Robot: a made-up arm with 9 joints. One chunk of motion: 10 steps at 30 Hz.
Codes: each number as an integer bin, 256 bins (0 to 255) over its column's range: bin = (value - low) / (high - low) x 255, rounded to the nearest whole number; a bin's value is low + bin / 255 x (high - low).
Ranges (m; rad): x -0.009..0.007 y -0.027..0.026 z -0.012..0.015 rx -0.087..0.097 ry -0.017..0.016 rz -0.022..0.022
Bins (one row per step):
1: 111 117 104 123 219 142
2: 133 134 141 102 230 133
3: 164 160 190 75 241 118
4: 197 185 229 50 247 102
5: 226 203 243 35 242 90
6: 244 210 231 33 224 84
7: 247 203 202 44 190 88
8: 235 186 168 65 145 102
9: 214 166 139 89 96 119
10: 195 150 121 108 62 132
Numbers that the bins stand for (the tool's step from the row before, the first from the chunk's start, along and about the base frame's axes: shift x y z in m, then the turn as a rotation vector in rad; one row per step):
1: -0.00204 -0.00268 -0.00099 0.00175 0.01134 0.00250
2: -0.00065 0.00085 0.00293 -0.01340 0.01276 0.00095
3: 0.00129 0.00625 0.00812 -0.03288 0.01419 -0.00164
4: 0.00336 0.01145 0.01225 -0.05092 0.01496 -0.00440
5: 0.00518 0.01519 0.01373 -0.06175 0.01432 -0.00647
6: 0.00631 0.01665 0.01246 -0.06319 0.01199 -0.00751
7: 0.00650 0.01519 0.00939 -0.05525 0.00759 -0.00682
8: 0.00575 0.01166 0.00579 -0.04010 0.00176 -0.00440
9: 0.00443 0.00750 0.00272 -0.02278 -0.00458 -0.00147
10: 0.00324 0.00418 0.00081 -0.00907 -0.00898 0.00078

